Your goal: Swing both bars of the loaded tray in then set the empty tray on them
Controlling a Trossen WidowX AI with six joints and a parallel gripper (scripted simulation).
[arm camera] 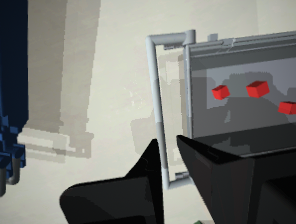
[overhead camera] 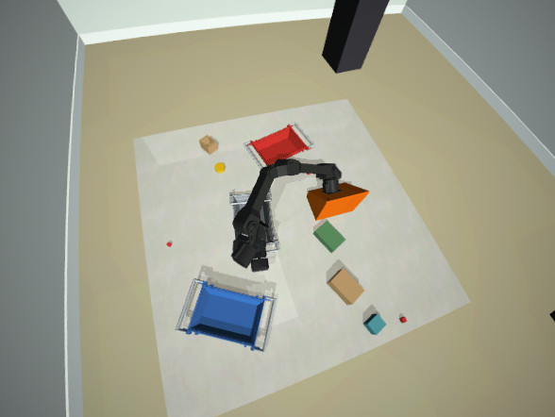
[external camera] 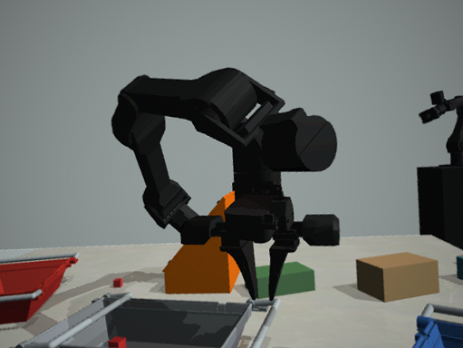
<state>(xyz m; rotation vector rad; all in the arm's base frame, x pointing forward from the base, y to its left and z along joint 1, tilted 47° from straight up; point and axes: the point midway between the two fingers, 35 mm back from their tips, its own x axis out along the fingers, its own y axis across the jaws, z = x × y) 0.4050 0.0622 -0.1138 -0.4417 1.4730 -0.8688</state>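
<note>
The red tray is 310 mm behind my gripper tip, 490 mm to the right of it and 50 mm below it. Round my gripper tip: tan block (290 mm behind, 260 mm to the left, 60 mm below); then green block (330 mm behind, 40 mm to the left, 70 mm below); then yellow disc (20 mm ahead, 490 mm to the right, 80 mm below).
</note>
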